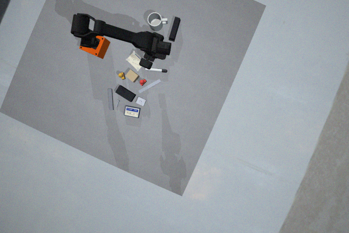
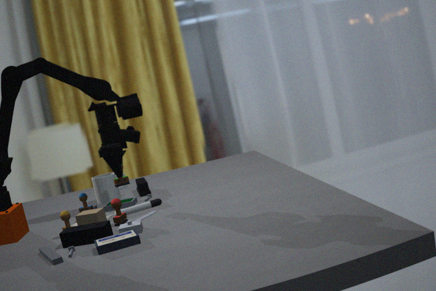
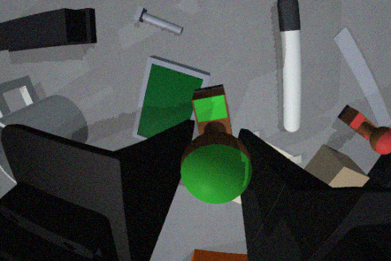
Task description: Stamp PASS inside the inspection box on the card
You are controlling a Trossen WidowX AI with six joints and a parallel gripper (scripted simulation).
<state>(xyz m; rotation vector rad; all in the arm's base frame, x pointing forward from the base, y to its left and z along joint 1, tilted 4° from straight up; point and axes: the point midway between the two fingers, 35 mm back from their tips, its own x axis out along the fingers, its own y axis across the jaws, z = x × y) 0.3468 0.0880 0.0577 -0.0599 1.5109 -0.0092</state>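
The green ink pad lies 90 mm below my gripper tip, 40 mm to the left of it and 30 mm behind it. The rest, counted from my gripper tip: marker: 80 mm below, 60 mm to the right, 50 mm ahead; then cream card: 100 mm behind, 90 mm below, 70 mm to the right; then green-knobbed PASS stamp: right at my gripper tip.
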